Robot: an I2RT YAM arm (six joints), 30 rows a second.
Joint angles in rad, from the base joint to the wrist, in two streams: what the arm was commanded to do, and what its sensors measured. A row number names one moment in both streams.
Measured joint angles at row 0:
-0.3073 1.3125 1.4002 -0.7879 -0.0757 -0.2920
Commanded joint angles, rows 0 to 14:
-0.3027 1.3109 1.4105 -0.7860 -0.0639 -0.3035
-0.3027 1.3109 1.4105 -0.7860 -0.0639 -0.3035
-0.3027 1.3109 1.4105 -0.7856 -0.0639 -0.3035
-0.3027 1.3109 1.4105 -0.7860 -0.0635 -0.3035
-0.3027 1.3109 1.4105 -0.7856 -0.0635 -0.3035
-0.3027 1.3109 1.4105 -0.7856 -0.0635 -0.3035
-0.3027 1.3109 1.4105 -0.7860 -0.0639 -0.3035
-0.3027 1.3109 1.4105 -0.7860 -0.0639 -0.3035
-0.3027 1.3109 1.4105 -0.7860 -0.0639 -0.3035
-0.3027 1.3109 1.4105 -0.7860 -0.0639 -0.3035
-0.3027 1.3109 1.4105 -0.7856 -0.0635 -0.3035
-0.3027 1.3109 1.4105 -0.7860 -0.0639 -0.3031
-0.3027 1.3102 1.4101 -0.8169 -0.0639 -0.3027
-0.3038 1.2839 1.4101 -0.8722 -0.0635 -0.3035
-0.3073 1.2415 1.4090 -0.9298 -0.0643 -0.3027
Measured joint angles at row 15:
-0.3073 1.3117 1.4014 -0.8379 -0.0757 -0.2943
